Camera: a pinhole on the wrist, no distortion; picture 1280 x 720 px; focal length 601.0 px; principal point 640.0 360.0 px. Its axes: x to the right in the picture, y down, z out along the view. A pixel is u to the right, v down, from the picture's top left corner.
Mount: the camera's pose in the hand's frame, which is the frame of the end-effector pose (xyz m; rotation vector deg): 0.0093 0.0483 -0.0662 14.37 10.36 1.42
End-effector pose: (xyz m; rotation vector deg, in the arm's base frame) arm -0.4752 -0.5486 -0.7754 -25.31 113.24 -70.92
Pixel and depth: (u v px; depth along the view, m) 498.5 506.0 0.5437
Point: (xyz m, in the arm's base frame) -0.0816 -0.8324 -0.9280
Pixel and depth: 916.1 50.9 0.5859
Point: -0.4865 -1.1932 -0.6974
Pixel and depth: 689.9 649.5 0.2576
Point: -0.3618 -0.6739 -0.9522
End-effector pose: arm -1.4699 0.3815 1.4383 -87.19 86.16 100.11
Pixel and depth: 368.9 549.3 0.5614
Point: -1.7416 0.8876 1.5042
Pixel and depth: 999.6 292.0 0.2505
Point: -1.5777 0.4447 1.2245
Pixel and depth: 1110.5 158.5 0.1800
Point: -1.5241 0.3933 1.2483
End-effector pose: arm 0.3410 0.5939 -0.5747 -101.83 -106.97 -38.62
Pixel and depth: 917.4 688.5 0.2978
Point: 0.4701 0.9012 -0.6234
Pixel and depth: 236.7 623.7 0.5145
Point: 0.4754 0.7632 -1.1381
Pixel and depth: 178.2 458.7 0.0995
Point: 0.3793 0.5881 -0.6397
